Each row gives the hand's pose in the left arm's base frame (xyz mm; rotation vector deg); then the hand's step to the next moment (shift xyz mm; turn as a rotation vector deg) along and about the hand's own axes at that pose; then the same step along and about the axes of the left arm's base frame.
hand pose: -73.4 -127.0 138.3 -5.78 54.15 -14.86
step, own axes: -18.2 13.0 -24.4 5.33 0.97 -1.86
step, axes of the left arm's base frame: -27.7 18.0 -2.5 1.63 -0.42 -5.47
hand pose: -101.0 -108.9 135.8 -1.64 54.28 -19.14
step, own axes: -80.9 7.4 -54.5 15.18 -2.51 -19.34
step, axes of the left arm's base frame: -85.0 37.3 30.8 -8.00 -4.48 -22.95
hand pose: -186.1 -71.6 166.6 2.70 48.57 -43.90
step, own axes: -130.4 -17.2 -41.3 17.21 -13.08 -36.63
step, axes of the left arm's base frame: -92.1 78.1 66.5 -25.18 -7.79 -33.38
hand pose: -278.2 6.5 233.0 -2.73 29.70 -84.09
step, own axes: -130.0 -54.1 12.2 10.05 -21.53 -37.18
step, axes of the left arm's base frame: -47.9 113.8 68.8 -33.36 -1.85 -28.82
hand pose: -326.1 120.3 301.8 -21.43 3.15 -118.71
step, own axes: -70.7 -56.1 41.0 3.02 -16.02 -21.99
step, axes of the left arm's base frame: -2.6 93.5 32.7 -21.14 3.07 -17.12
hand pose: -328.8 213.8 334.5 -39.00 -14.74 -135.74
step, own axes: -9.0 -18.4 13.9 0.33 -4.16 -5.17
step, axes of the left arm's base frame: -0.3 23.8 6.8 -4.97 1.23 -4.23
